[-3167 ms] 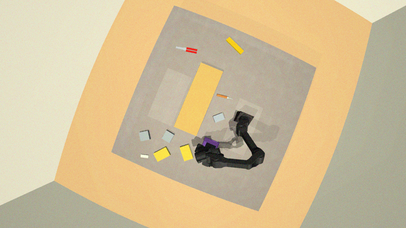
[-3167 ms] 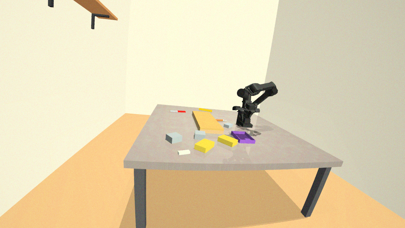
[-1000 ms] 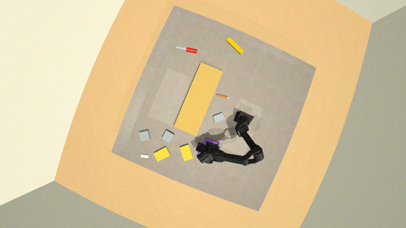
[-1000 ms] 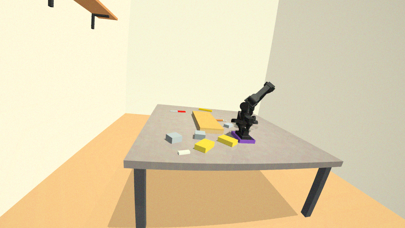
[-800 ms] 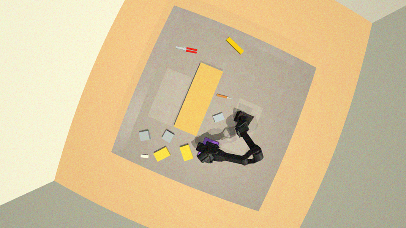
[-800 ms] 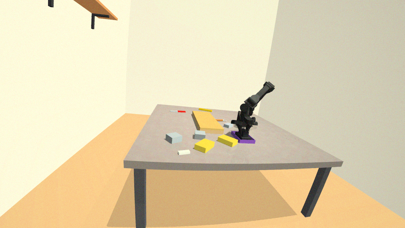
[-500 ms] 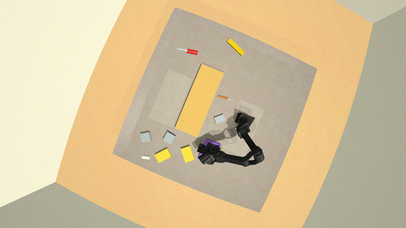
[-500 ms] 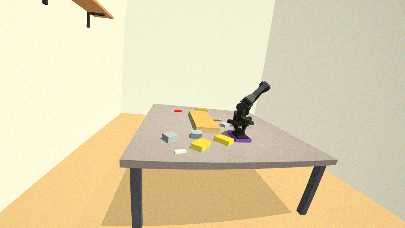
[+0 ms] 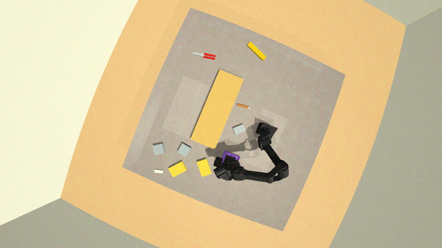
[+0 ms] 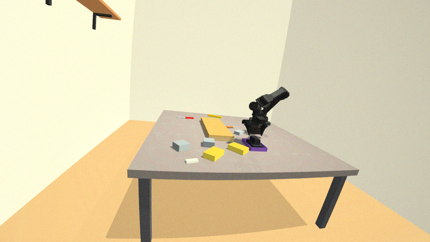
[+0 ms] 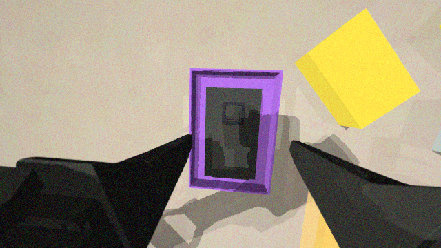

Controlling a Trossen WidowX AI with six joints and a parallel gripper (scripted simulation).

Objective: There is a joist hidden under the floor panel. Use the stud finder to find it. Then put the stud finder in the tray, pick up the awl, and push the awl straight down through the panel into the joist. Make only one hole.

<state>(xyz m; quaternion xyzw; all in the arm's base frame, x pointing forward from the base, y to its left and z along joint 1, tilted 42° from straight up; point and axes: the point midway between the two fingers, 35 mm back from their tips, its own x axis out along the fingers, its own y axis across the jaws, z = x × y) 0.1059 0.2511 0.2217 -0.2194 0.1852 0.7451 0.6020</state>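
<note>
Now: the stud finder 30 mm below my gripper tip, 10 mm to the left of it and 10 mm behind it. Round my gripper tip: awl (420 mm to the right, 80 mm ahead, 70 mm below); purple tray (70 mm below, 10 mm to the right, 10 mm behind); white piece (390 mm ahead, 290 mm to the left, 70 mm below).
</note>
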